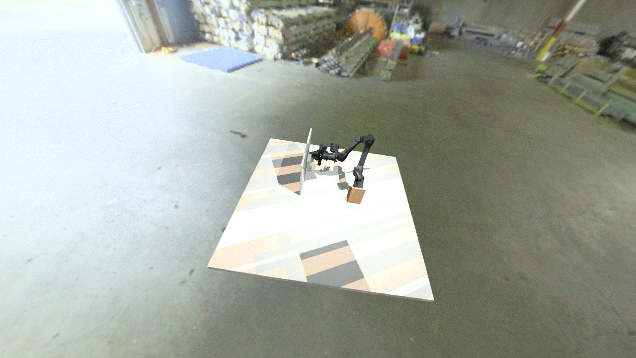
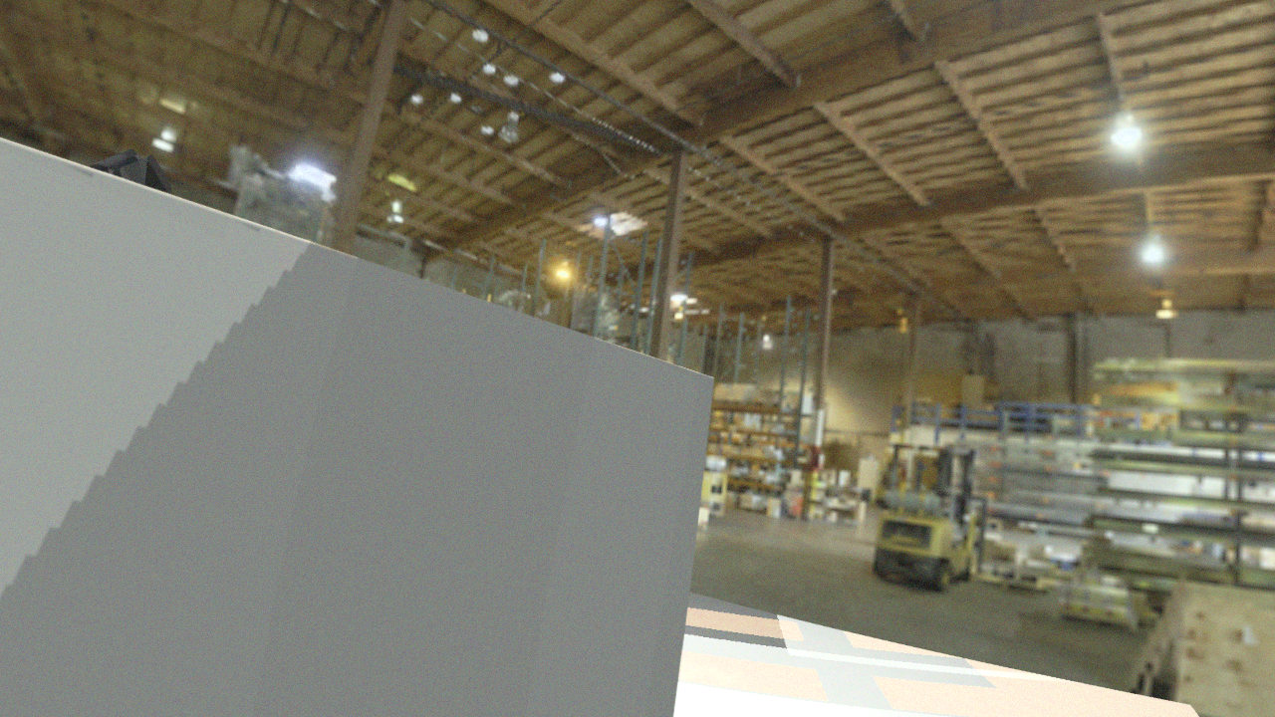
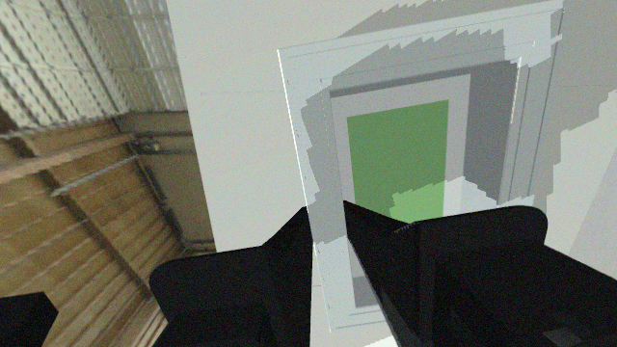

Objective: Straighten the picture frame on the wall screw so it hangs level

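My gripper tip is now 10 mm to the left of the picture frame and 50 mm above it. Also, from my gripper tip: wall panel 20 mm ahead, 70 mm below.
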